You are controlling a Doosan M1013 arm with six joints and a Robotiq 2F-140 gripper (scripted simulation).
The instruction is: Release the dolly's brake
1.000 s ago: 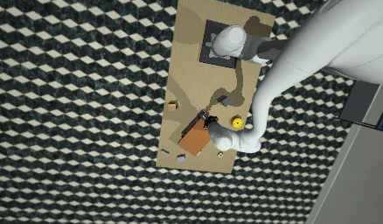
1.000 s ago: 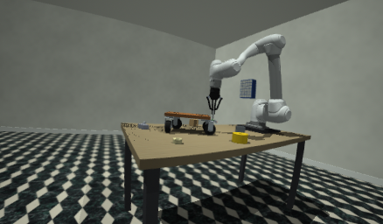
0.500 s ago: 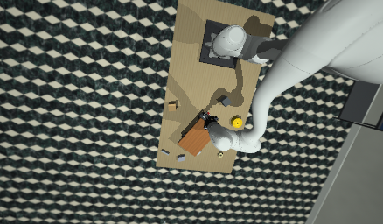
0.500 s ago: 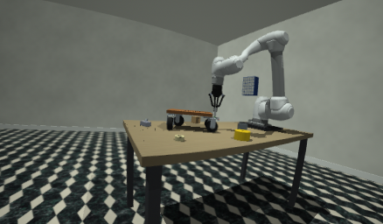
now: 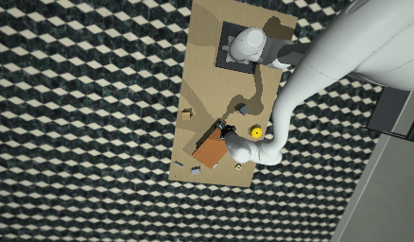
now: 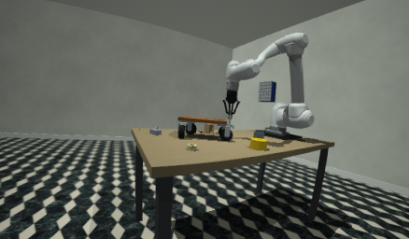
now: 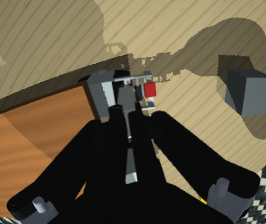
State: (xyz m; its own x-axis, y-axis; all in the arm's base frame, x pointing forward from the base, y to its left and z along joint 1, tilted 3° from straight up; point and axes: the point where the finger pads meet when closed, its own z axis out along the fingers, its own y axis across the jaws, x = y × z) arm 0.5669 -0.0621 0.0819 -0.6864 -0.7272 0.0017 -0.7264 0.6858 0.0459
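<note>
Right now my hand is 50 mm above the brake pedal, 10 mm to the right of it and 10 mm past it. Round my hand: small wooden block (290 mm to the right, 100 mm below, 40 mm behind); then yellow cylinder (310 mm to the left, 110 mm below, 60 mm ahead); then grey cube (170 mm to the left, 130 mm behind, 100 mm below).
</note>
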